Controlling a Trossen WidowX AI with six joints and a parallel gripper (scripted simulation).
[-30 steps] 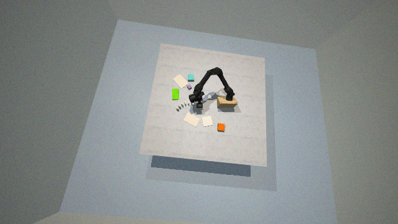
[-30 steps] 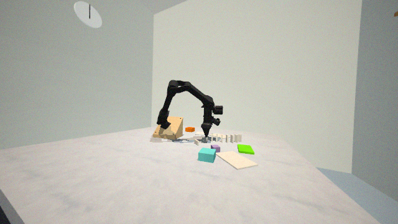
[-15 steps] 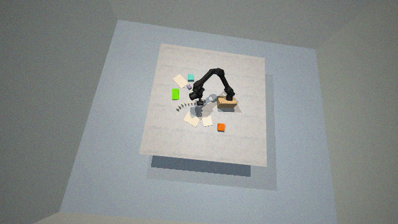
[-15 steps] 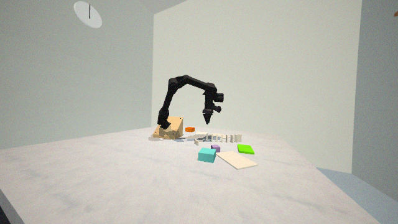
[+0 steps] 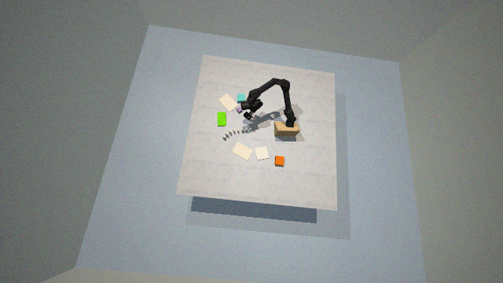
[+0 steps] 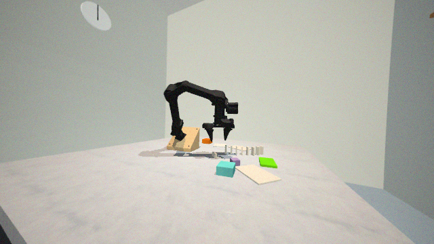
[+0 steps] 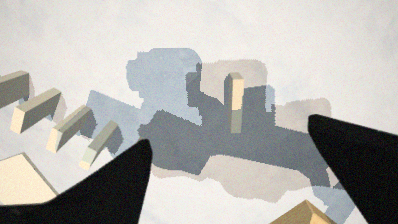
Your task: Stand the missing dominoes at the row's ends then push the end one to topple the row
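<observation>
Right now my gripper tip is 12 cm short of the purple cube, 5 cm to the left of it and 8 cm above it. From my gripper tip the other things lie so: green tile 25 cm ahead, 7 cm to the left, 9 cm below; then beige card 23 cm ahead, 10 cm to the right, 9 cm below; then teal block 13 cm ahead, 16 cm to the right, 8 cm below.
</observation>
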